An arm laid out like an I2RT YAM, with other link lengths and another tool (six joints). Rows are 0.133 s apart.
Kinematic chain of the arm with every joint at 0, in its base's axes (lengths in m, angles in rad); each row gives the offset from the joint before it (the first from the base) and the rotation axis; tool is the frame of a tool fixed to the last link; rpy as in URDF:
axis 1: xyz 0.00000 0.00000 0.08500 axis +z
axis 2: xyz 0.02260 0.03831 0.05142 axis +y
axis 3: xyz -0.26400 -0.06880 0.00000 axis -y
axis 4: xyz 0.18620 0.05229 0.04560 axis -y
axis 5: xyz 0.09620 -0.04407 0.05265 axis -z
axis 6: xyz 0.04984 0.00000 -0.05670 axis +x
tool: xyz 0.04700 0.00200 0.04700 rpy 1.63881 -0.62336 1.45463
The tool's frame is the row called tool.
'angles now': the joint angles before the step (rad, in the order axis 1, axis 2, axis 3, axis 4, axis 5, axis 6). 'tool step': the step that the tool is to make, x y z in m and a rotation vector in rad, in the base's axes. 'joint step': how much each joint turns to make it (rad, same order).
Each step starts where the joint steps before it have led.
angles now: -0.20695, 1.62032, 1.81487, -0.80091, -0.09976, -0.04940
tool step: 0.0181, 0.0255, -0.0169, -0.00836, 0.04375, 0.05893
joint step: 0.07601, 0.04677, -0.00013, 0.00495, 0.02297, -0.00261
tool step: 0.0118, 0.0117, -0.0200, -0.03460, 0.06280, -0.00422
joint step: 0.04697, 0.04394, -0.00008, -0.01473, 0.06565, 0.00003
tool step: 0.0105, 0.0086, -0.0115, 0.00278, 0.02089, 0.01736
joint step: 0.02376, 0.03545, 0.00028, 0.01419, 0.00399, 0.00517
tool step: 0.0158, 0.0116, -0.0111, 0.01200, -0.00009, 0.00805
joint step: 0.03382, 0.04664, -0.00033, 0.04658, 0.01126, 0.02610
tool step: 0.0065, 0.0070, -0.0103, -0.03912, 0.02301, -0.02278
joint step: 0.03141, 0.02636, 0.00045, 0.00303, 0.06656, 0.00746
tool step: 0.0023, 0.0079, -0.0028, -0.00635, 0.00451, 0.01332
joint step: 0.01955, 0.00791, -0.00027, 0.00360, 0.00884, -0.00032
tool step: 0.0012, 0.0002, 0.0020, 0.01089, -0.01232, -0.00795
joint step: 0.00190, 0.00009, 0.00006, 0.01147, 0.00000, 0.01449
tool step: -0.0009, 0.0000, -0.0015, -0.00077, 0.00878, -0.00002
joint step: 0.00012, -0.00011, -0.00017, -0.00871, 0.00047, -0.00030
